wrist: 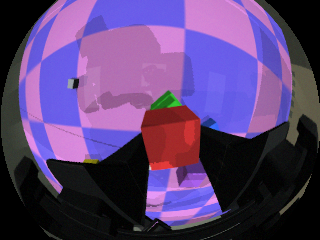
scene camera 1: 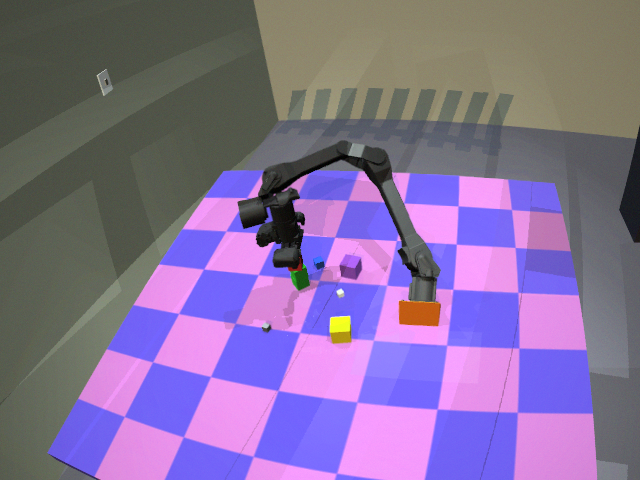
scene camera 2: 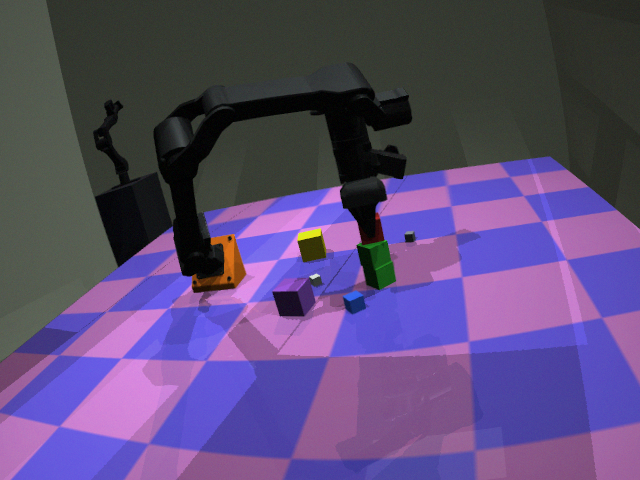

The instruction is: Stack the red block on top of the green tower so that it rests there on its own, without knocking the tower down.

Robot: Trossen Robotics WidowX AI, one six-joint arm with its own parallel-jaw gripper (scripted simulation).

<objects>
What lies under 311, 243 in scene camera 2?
A yellow cube.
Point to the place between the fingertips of the gripper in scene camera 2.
At 370, 233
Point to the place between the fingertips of the gripper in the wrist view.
At 169, 132
</objects>
